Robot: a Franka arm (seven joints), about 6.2 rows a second.
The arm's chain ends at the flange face. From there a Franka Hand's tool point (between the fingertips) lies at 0.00 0.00 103.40 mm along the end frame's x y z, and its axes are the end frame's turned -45 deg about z.
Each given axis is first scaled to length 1.
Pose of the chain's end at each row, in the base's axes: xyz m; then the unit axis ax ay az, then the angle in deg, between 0 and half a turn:
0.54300 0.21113 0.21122 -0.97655 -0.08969 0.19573 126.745
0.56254 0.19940 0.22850 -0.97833 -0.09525 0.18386 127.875
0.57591 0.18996 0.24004 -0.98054 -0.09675 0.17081 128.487
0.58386 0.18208 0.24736 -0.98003 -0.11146 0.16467 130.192
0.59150 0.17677 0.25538 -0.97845 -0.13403 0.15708 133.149
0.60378 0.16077 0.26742 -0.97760 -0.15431 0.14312 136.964
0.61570 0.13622 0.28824 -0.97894 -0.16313 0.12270 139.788
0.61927 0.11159 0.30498 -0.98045 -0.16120 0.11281 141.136
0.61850 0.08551 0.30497 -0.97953 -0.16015 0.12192 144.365
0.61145 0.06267 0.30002 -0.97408 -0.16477 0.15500 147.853
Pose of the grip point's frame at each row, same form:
0.50398 0.28914 0.15569 -0.88495 -0.46555 -0.01125 122.495
0.52475 0.27633 0.17066 -0.88231 -0.47034 -0.01760 124.047
0.53998 0.26655 0.18058 -0.88151 -0.47138 -0.02722 125.182
0.54760 0.25637 0.18524 -0.87442 -0.48447 -0.02588 126.999
0.55463 0.24692 0.18896 -0.86321 -0.50442 -0.02094 130.021
0.56785 0.22580 0.19551 -0.85276 -0.52196 -0.01885 134.113
0.58291 0.19792 0.21202 -0.84810 -0.52915 -0.02692 137.593
0.58847 0.17186 0.22681 -0.84915 -0.52725 -0.03096 139.261
0.58647 0.14086 0.22372 -0.84998 -0.52671 -0.01043 141.813
0.57356 0.11139 0.21706 -0.84664 -0.53112 0.03332 143.545

